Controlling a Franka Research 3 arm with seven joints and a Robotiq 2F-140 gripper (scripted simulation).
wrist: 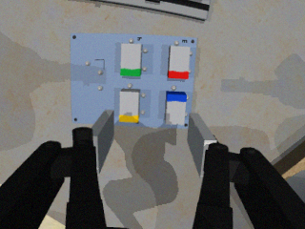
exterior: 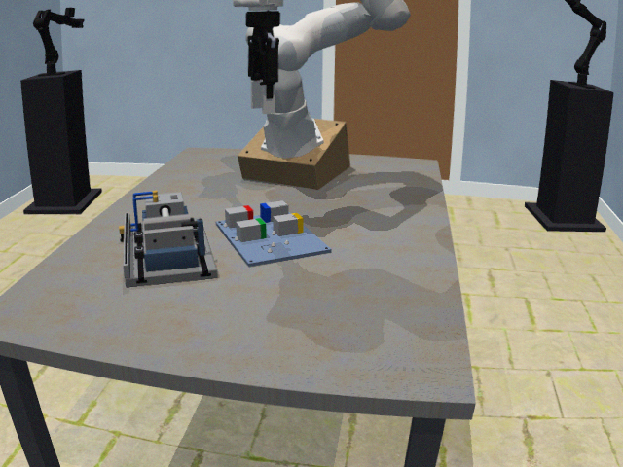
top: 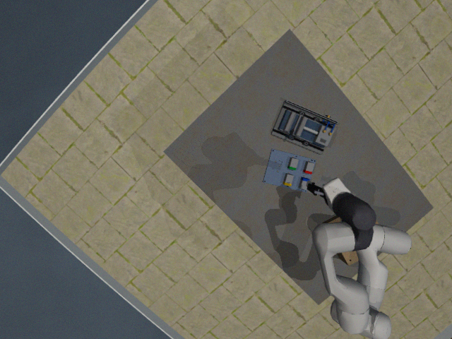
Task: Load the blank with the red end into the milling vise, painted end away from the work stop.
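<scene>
Now: hand 30 mm past the red-ended blank, 60 mm to the left of it and 290 mm above it. The rest, counted from my hand: blue blank 60 mm behind, 20 mm to the left, 290 mm below; green blank 60 mm ahead, 20 mm to the right, 290 mm below; yellow blank 20 mm ahead, 60 mm to the left, 290 mm below.
</scene>
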